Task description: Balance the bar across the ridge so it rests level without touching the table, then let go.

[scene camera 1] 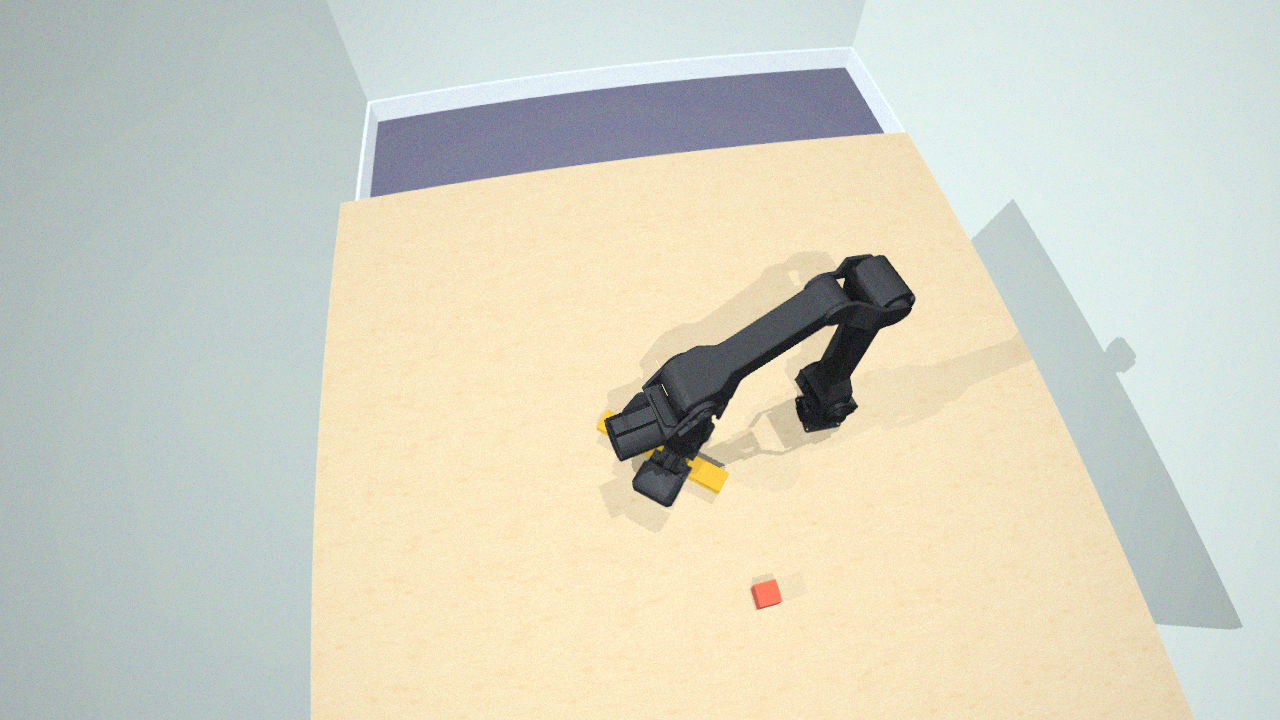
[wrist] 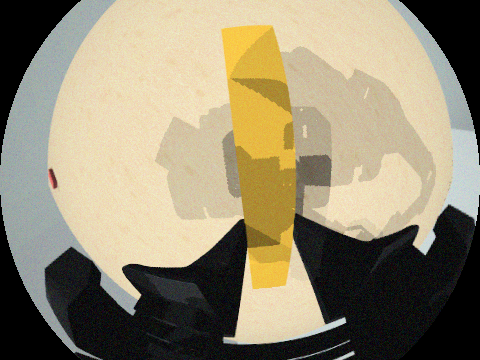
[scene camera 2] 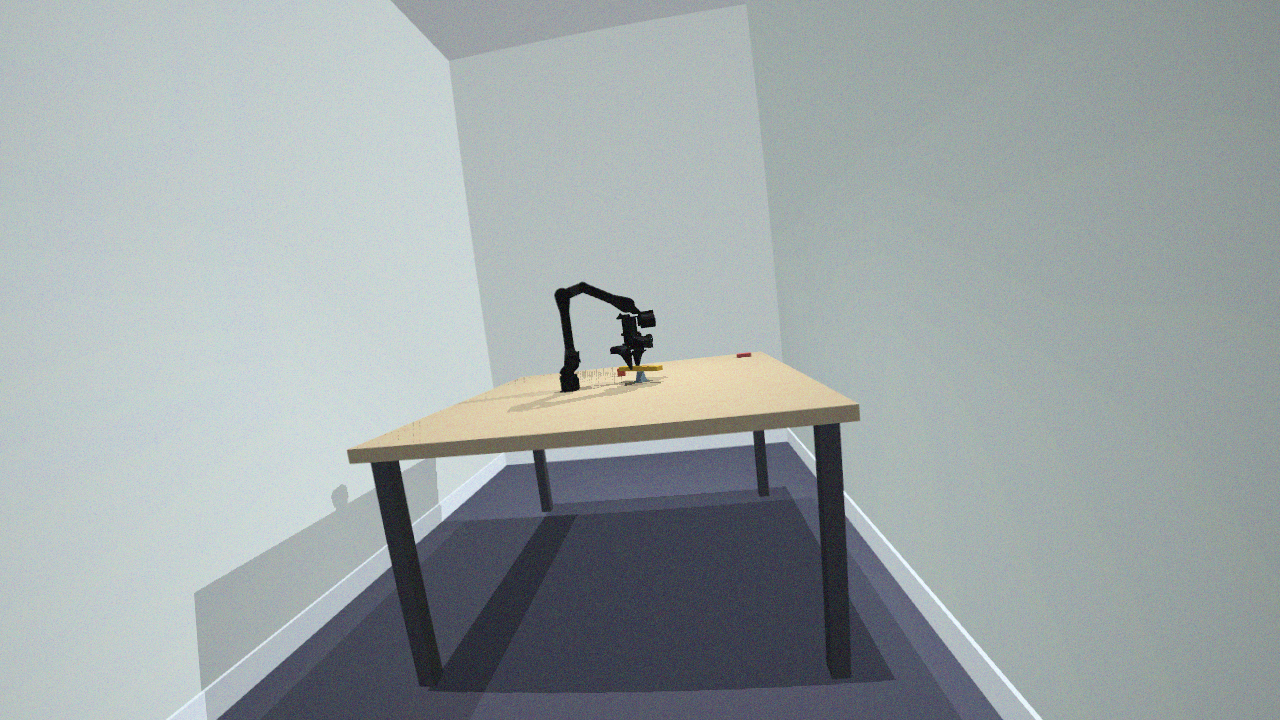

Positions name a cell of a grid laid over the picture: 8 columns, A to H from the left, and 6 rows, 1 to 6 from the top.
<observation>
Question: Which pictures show my gripper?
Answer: Scene camera 1, the wrist view and scene camera 2: all of them.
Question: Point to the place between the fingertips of my gripper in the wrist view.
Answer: E4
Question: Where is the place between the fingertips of my gripper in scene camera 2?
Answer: D4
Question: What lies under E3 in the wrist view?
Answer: A yellow bar.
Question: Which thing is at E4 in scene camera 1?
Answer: A yellow bar.
</observation>
